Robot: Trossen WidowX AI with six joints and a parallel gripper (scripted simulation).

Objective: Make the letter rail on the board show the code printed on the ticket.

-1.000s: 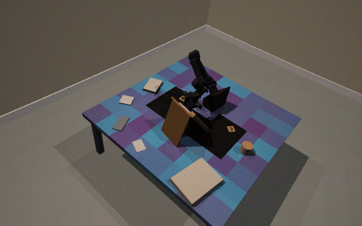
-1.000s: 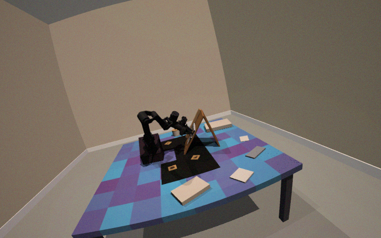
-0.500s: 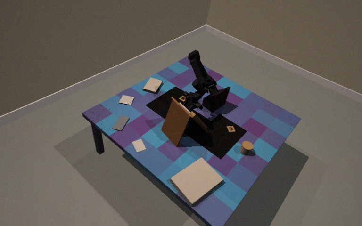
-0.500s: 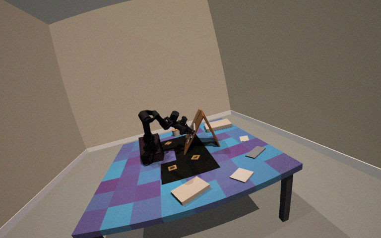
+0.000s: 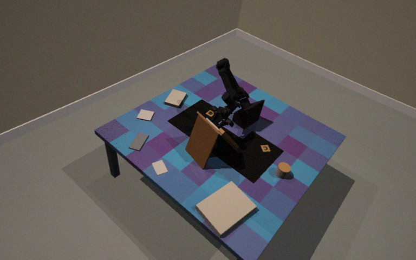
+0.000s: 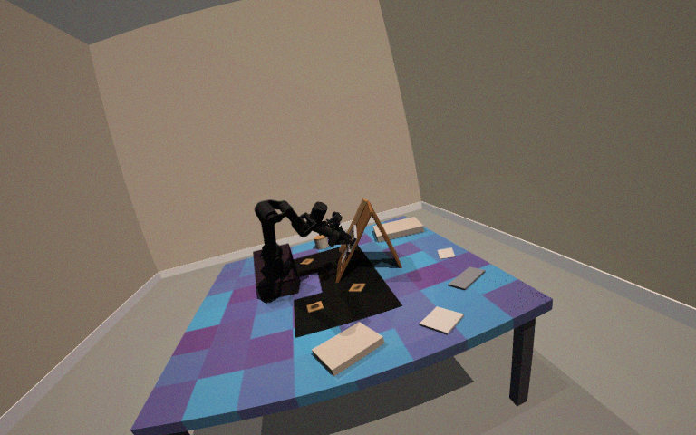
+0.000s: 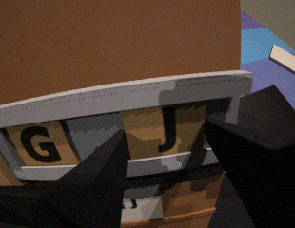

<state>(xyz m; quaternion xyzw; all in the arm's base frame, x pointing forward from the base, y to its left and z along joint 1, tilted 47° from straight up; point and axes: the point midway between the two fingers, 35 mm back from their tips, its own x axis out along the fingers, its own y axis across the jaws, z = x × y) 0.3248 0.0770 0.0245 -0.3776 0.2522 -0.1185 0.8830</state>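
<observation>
My gripper tip is 100 mm to the right of the tan letter tile. Round my gripper tip: ticket 80 mm below, 50 mm to the left, 50 mm behind; black mat 160 mm below, 160 mm behind; grey card 400 mm ahead, 270 mm to the right, 160 mm below.
</observation>
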